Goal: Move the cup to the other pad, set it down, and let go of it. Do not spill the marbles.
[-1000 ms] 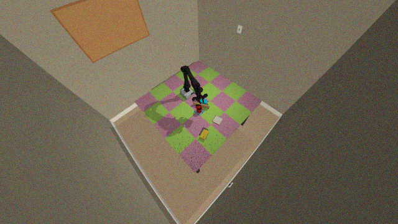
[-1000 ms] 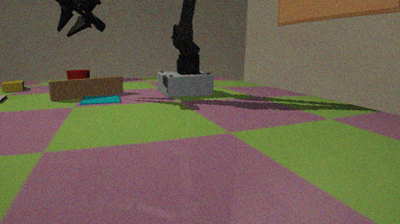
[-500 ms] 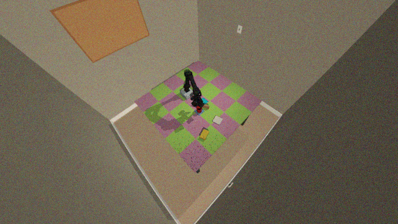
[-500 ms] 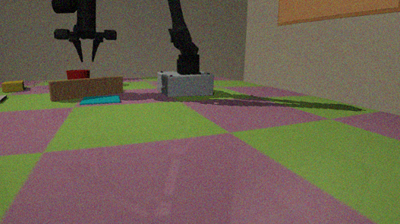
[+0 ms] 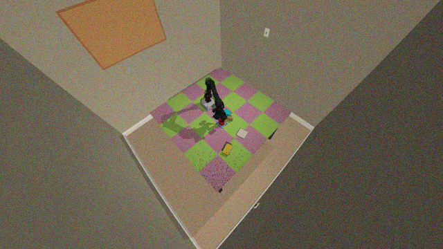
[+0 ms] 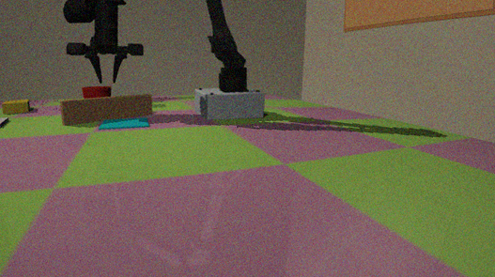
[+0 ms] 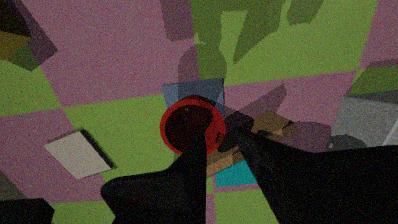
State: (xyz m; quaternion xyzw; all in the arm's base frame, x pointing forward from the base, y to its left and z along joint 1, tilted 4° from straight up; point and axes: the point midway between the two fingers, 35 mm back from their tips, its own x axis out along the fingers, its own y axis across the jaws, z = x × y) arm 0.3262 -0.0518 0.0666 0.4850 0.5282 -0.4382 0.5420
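Now: the red cup 40 mm below my gripper tip and 30 mm ahead of it. From my gripper tip the other things lie so: cyan pad: 140 mm to the left, 90 mm below, 70 mm behind; then blue pad: 90 mm below, 30 mm ahead; then brown block: 70 mm to the left, 70 mm below, 20 mm behind.
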